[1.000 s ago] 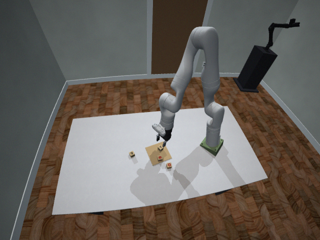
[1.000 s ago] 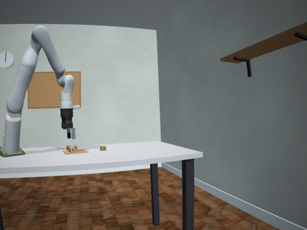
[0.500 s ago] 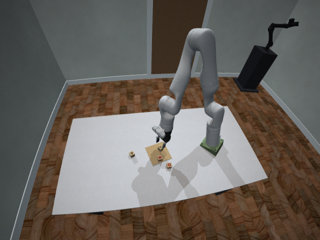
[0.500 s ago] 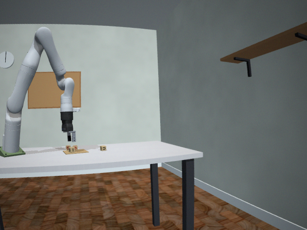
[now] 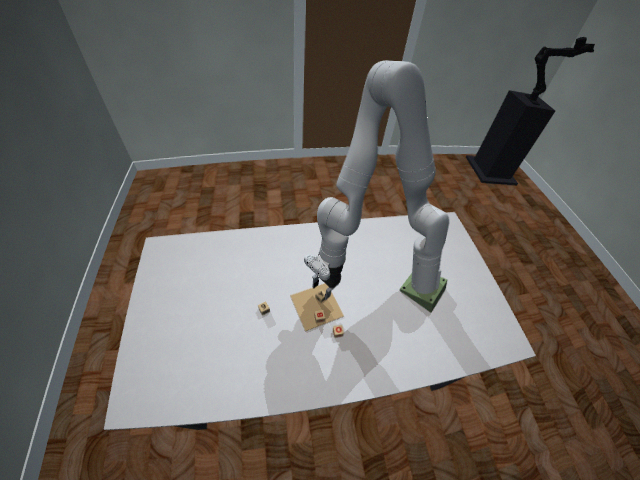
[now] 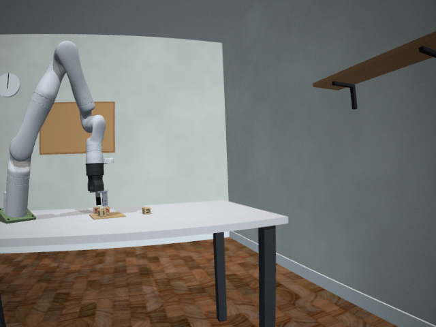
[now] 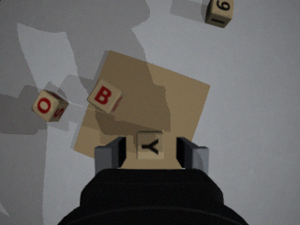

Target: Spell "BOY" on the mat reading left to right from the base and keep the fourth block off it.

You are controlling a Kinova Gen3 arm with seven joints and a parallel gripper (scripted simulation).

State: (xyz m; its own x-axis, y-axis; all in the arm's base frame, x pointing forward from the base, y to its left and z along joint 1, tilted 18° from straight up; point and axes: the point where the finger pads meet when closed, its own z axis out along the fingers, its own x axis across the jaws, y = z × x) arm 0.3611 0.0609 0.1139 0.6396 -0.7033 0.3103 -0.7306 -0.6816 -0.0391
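Now: the Y block 5 cm below my hand. The rest, counted from my hand: tan mat 7 cm below, 3 cm to the left, 1 cm ahead; then O block 13 cm to the left, 5 cm below, 5 cm behind; then B block 8 cm to the left, 5 cm below, 1 cm ahead.
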